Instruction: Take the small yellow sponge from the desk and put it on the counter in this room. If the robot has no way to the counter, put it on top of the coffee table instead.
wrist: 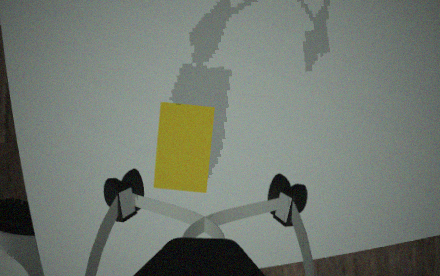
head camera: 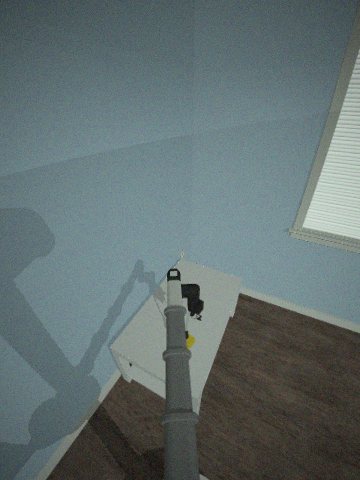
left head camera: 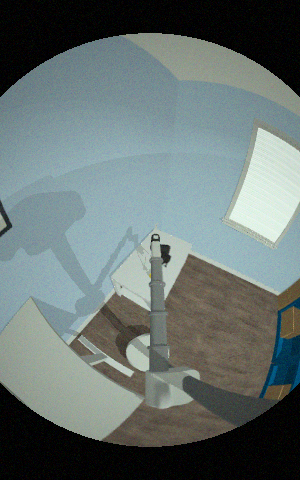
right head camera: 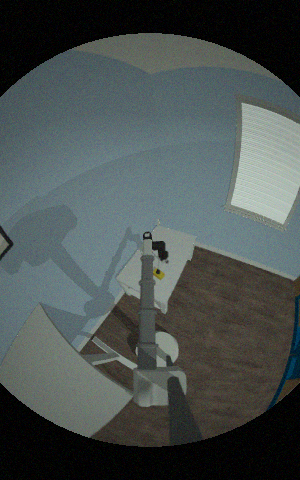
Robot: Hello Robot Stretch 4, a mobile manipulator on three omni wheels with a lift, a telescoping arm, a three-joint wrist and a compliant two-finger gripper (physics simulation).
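Places are measured from the robot's base along level axes (x ahead, y left, z up), in metres.
Where they show: gripper, between the fingertips: (wrist: 206,188) (head camera: 192,328) (right head camera: 162,267); robot's base, origin of its link: (left head camera: 146,351) (right head camera: 157,348).
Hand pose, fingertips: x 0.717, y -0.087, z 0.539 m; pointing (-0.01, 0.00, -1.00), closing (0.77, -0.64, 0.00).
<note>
Things, the pixels of their top centre, and the offset from my fingertips. "pt": a spot on its surface instead. Level surfaces: height alone.
- small yellow sponge, centre of its top: (wrist: 183,148) (head camera: 184,336) (right head camera: 157,272) (left head camera: 154,275) dz -0.071, dx -0.004, dy +0.040 m
- white table, height of its surface: dz -0.116 m
- window, a spot on its surface: (head camera: 332,165) pt dz +0.734, dx +0.533, dy -0.904 m
- large pale surface, height of its surface: dz +0.384 m
The small yellow sponge (head camera: 190,341) (left head camera: 150,276) (right head camera: 159,274) (wrist: 184,147) lies flat on a white table (head camera: 215,285) (left head camera: 132,275) (right head camera: 177,250) (wrist: 325,125) against the wall. In the head view the arm partly hides it. My gripper (wrist: 206,188) is open and empty above the table. In the wrist view its fingers stand wide apart, and the sponge shows just beyond the gap between them, nearer the left finger and touching neither. I cannot tell from the views whether this table is the coffee table. No counter can be made out.
Walls meet in a corner behind the table. A window (head camera: 332,165) is at the right. A round white seat (left head camera: 137,352) (right head camera: 167,345) and a large pale surface (left head camera: 60,380) (right head camera: 65,372) stand near my base. A blue shelf unit with boxes stands at the far right of the left head view.
</note>
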